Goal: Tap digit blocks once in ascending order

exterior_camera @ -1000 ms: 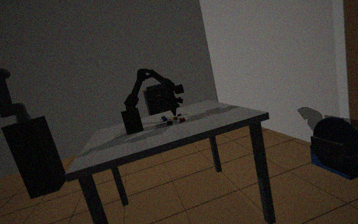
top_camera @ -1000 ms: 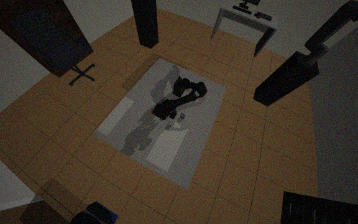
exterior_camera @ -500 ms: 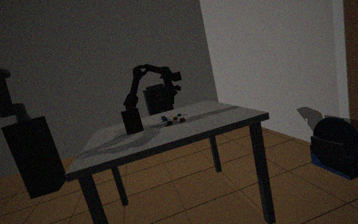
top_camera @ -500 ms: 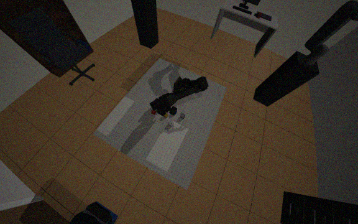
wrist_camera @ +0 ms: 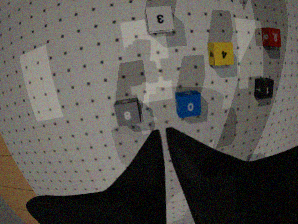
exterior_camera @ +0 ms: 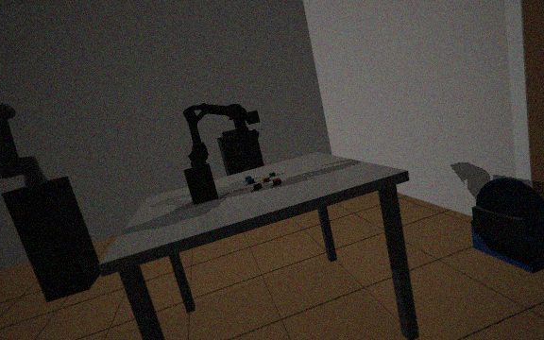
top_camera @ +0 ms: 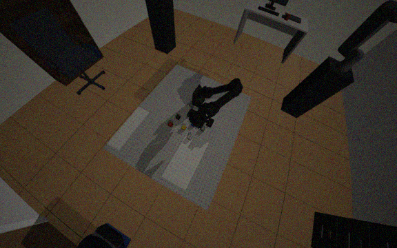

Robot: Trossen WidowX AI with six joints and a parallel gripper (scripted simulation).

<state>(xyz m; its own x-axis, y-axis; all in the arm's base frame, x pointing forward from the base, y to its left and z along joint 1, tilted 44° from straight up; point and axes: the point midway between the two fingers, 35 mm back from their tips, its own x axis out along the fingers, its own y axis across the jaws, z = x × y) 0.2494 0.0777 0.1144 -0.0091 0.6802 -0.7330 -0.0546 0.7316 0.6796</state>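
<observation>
Now: gripper tip 12 cm above the grey block, 3 cm to the right of it and 3 cm past it. From my gripper tip the other things lie so: blue block: 12 cm below, 6 cm to the right, 3 cm behind; pale block: 12 cm below, 9 cm ahead, 2 cm to the right; yellow block: 12 cm below, 11 cm to the right, 5 cm ahead.
</observation>
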